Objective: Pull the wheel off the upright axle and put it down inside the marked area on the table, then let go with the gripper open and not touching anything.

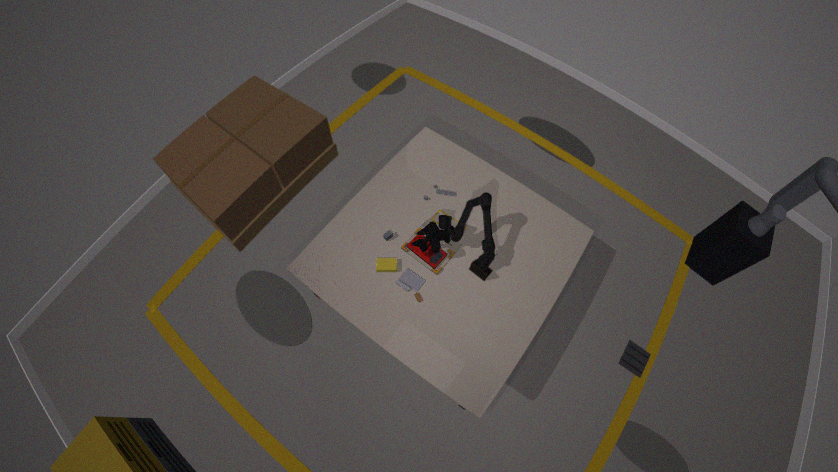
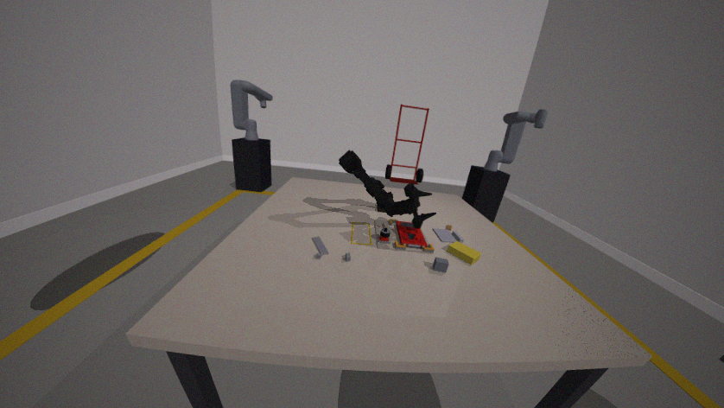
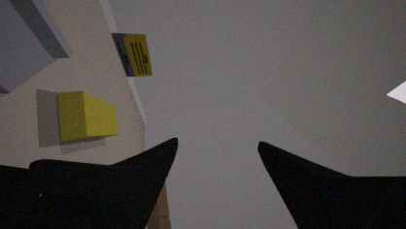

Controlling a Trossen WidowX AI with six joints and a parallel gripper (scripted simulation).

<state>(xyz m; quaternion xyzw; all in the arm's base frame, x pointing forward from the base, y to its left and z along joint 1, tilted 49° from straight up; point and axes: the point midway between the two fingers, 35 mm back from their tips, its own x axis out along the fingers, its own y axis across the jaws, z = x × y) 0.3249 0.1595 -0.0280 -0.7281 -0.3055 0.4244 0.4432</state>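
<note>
Now: the wheel 18 cm to the right of my gripper tip, 15 cm below it and 2 cm ahead of it. From my gripper tip the other things lie so: small grey cube 32 cm to the right, 17 cm below, 17 cm ahead; then yellow block 17 cm below, 15 cm to the left, 7 cm ahead; then grey plate 18 cm below, 12 cm to the left, 9 cm behind.
</note>
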